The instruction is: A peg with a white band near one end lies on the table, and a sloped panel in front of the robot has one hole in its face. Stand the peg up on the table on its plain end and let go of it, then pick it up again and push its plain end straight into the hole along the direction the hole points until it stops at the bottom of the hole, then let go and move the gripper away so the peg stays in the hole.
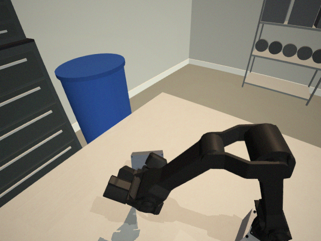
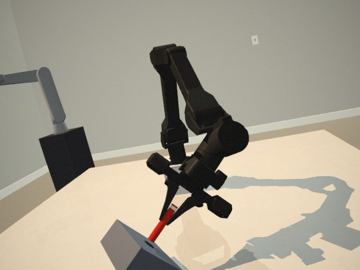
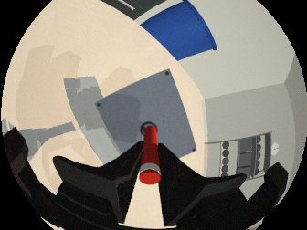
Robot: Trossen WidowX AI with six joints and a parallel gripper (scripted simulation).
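Now: the grey sloped panel 40 mm ahead of my gripper tip, 40 mm to the right of it and 50 mm below it. Also, from my gripper tip: red peg 10 mm behind, 10 mm to the left, 10 mm above.
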